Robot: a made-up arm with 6 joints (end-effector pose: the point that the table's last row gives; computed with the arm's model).
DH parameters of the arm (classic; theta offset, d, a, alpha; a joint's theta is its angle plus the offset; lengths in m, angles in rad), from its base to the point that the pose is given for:
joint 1: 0 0.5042 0 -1.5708
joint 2: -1.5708 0 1.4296 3.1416
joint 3: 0 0 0 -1.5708
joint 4: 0 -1.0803 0 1.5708
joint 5: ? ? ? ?
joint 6: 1.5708 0 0 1.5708
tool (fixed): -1.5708 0 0 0
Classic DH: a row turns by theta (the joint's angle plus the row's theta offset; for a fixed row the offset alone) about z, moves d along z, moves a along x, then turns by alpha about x.
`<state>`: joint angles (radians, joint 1 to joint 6).
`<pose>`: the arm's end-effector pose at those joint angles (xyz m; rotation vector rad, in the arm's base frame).
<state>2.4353 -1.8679 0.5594 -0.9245 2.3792 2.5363</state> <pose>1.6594 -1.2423 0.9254 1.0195 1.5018 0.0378</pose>
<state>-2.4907 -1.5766 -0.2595 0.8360 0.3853 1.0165</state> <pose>0.9577 0.9139 1.5824 1.7559 -1.0701 1.2636</pose>
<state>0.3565 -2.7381 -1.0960 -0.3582 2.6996 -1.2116</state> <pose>-0.4549 -0.3882 0.2724 0.1377 1.7147 -0.6615</pose>
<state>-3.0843 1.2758 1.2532 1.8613 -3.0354 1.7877</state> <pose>-2.4450 -0.2030 1.1051 -3.0571 -0.2466 -0.0723</pose>
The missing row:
joint 5: 0 0.2189 0 -1.5708
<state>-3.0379 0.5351 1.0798 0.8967 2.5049 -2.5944</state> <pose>-1.5701 -0.0260 2.4400 0.2056 0.0618 -0.3899</pose>
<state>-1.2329 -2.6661 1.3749 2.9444 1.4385 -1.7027</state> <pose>-0.2261 1.2909 -1.6393 1.7286 1.2872 1.5720</pose>
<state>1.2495 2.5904 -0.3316 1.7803 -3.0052 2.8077</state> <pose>-0.1250 -0.2314 -1.1580 -0.7848 -0.7009 0.9196</pose>
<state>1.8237 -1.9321 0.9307 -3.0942 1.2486 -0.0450</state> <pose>0.3821 -2.3523 0.3061 -0.9946 -1.2663 -0.9817</pose>
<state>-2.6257 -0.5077 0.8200 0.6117 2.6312 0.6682</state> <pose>0.3961 0.4307 2.8323 2.4402 0.3527 -1.0854</pose>
